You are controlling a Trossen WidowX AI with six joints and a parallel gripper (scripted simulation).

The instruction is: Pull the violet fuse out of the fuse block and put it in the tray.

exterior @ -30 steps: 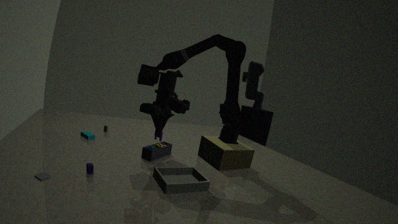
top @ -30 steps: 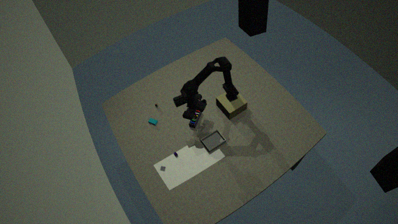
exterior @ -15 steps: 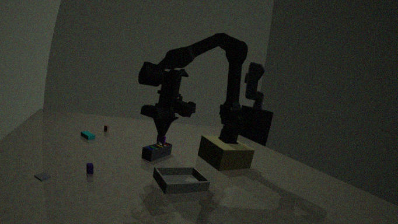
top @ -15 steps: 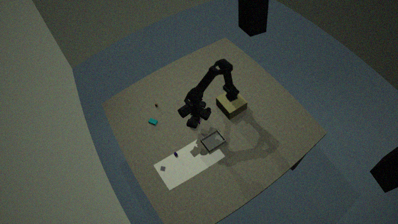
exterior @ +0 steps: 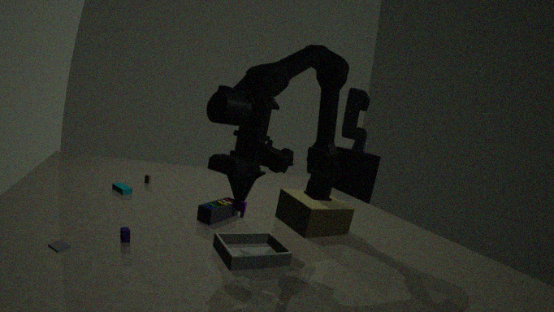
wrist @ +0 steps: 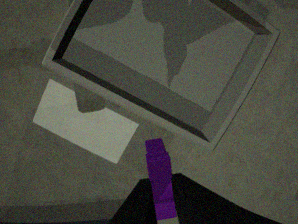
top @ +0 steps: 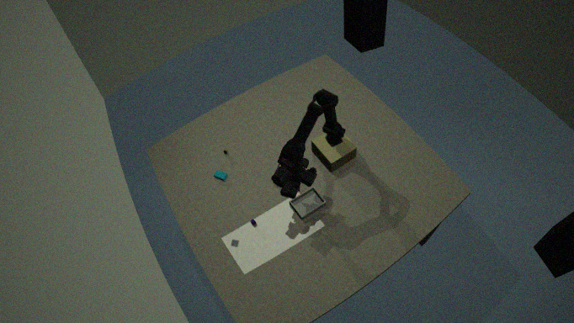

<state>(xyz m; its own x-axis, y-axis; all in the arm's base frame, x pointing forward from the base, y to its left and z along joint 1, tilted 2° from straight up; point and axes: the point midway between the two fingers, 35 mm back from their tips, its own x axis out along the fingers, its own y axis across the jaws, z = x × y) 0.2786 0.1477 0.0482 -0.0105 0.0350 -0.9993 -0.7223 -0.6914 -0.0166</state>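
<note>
The grey tray is 2 cm behind my gripper tip, 5 cm to the left of it and 9 cm below it. The rest, counted from my gripper tip: teal block: 28 cm ahead, 29 cm to the right, 9 cm below; then flat grey square: 35 cm ahead, 8 cm to the left, 10 cm below; then violet fuse: 1 cm below.
</note>
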